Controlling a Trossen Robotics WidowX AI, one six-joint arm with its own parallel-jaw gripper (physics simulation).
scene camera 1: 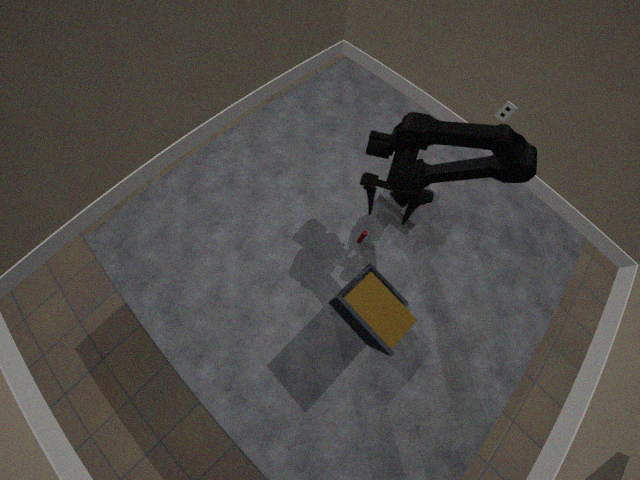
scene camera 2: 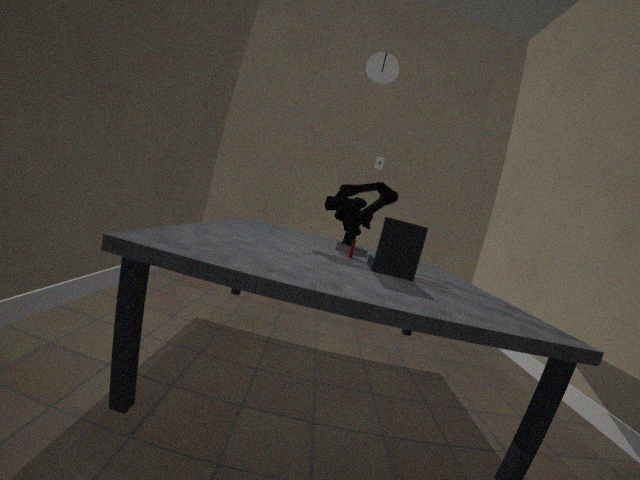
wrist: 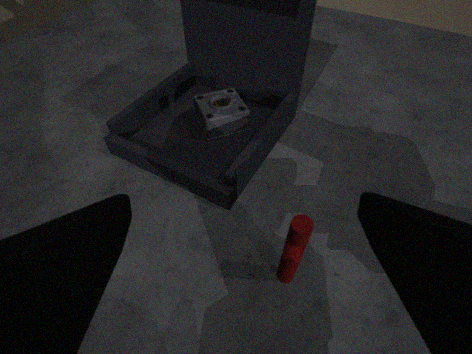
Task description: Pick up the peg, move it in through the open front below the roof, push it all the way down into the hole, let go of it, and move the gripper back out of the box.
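Places are measured from the arm's base along level axes (x up, y ahead, z left), in centimetres.
Pixels of known places: gripper, fingertip midpoint: [scene camera 1: 386, 219] [scene camera 2: 361, 226] [wrist: 246, 204]; arm's base, origin of the base link: [scene camera 1: 402, 195] [scene camera 2: 347, 244].
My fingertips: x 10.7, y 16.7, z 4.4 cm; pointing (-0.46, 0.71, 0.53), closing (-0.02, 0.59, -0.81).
Observation:
For each thing: its top centre in the pictures, then the offset to it from my fingertips. "*": a spot on its surface instead. Level surfaces: height alone.
- red peg, middle of its top: [wrist: 302, 224] [scene camera 1: 365, 232] [scene camera 2: 354, 239] dx -6.0, dy +4.4, dz -1.4 cm
- dark box, middle of its top: [scene camera 1: 391, 298] [scene camera 2: 402, 221] dx +6.2, dy +14.8, dz +14.8 cm
- yellow-topped roof, surface spot: [scene camera 1: 379, 310] * dx +6.2, dy +18.6, dz +15.1 cm
- grey block, middle of its top: [wrist: 220, 100] dx -9.9, dy +16.5, dz +14.0 cm
- grey table, its level: dx -14.0 cm
The red peg [scene camera 1: 362, 237] [scene camera 2: 352, 249] [wrist: 295, 249] stands upright on the table, apart from the box. My gripper [scene camera 1: 386, 219] [wrist: 246, 204] is open and empty; in the wrist view the peg shows between its spread fingers, right of the middle and beyond the tips. The dark box [scene camera 1: 361, 329] [scene camera 2: 399, 249] [wrist: 245, 47] has a low front rim, a tall back wall and a yellow-topped roof [scene camera 1: 379, 310]. Inside, on its floor, sits a grey block [wrist: 222, 107] with a round hole in its top and small dark spots at its corners. The hole's depth is hidden.
The grey table [scene camera 1: 217, 206] [scene camera 2: 232, 258] carries the box, the peg and the black arm [scene camera 1: 465, 136] [scene camera 2: 361, 188]. The box's tall wall rises behind the block, and its low side rims flank it. Shadows lie across the table around the peg and box.

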